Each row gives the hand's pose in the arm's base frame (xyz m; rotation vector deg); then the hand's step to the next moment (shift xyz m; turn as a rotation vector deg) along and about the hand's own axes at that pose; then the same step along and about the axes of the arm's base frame.
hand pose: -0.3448 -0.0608 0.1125 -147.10 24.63 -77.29
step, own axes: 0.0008 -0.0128 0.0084 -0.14 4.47 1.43
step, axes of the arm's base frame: 0.0094 0.0121 0.0000 0.40 -4.06 -2.32
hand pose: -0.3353 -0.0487 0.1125 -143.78 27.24 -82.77
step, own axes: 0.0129 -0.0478 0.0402 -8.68 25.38 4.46
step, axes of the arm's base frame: 0.0491 0.0402 0.0062 -4.59 -20.18 -17.64
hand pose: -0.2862 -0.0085 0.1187 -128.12 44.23 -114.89
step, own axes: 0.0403 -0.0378 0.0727 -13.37 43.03 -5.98
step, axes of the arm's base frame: 0.0827 -0.0037 0.0386 -20.49 -30.77 -26.45
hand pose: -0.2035 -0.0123 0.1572 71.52 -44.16 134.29
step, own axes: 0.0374 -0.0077 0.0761 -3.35 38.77 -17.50
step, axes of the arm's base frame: 0.0326 -0.0388 0.0684 -30.83 -19.59 -22.05
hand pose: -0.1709 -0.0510 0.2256 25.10 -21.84 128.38
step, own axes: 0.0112 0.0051 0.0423 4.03 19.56 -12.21
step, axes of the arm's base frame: -0.0029 -0.0130 0.0420 -19.71 -4.73 -11.70
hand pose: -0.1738 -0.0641 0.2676 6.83 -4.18 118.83
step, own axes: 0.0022 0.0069 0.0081 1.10 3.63 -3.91
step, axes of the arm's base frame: -0.0067 -0.0023 0.0083 -3.92 -0.40 -3.76
